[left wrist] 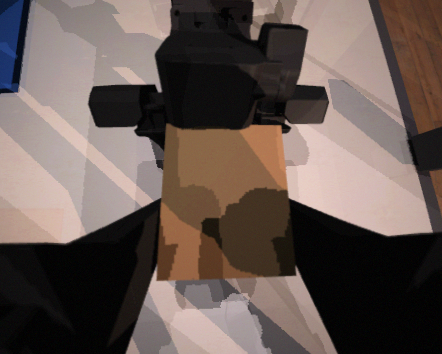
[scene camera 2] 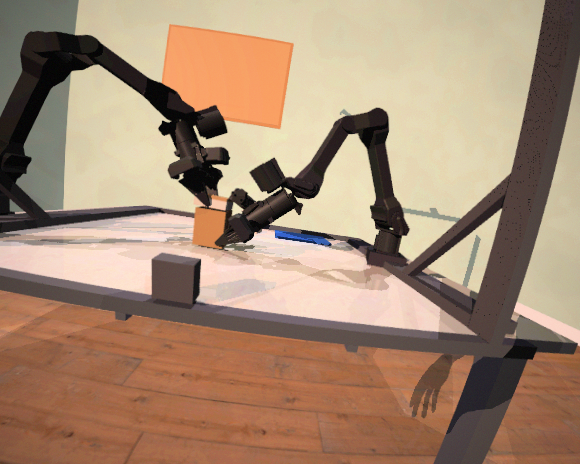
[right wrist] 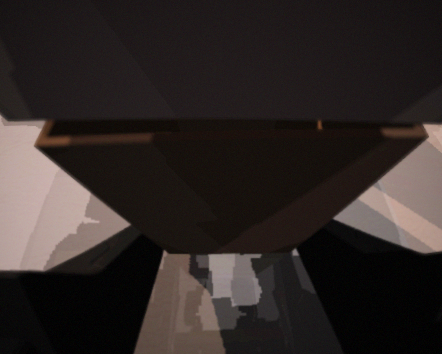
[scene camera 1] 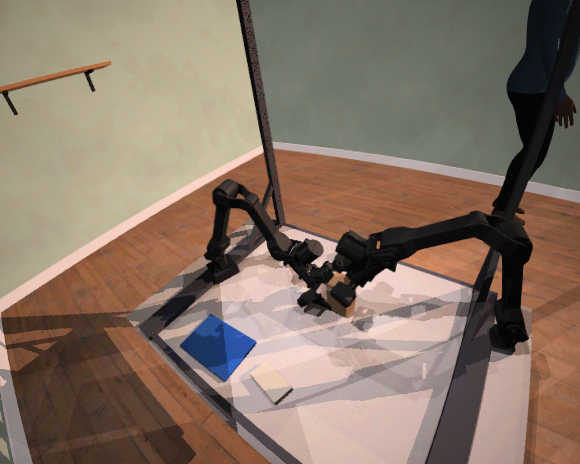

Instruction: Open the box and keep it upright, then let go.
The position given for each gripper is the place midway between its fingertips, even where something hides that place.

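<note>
Scene camera 1 takes in a blue square panel (scene camera 1: 221, 348) together with the left gripper (scene camera 1: 343, 287) and the right gripper (scene camera 1: 336, 302). Both grippers appear in scene camera 2 too, the left gripper (scene camera 2: 213, 205) and the right gripper (scene camera 2: 219, 241). The left wrist view has the left gripper (left wrist: 223, 201). In the right wrist view the right gripper (right wrist: 227, 216) is visible, whereas the blue square panel is out of frame in the right wrist view.
</note>
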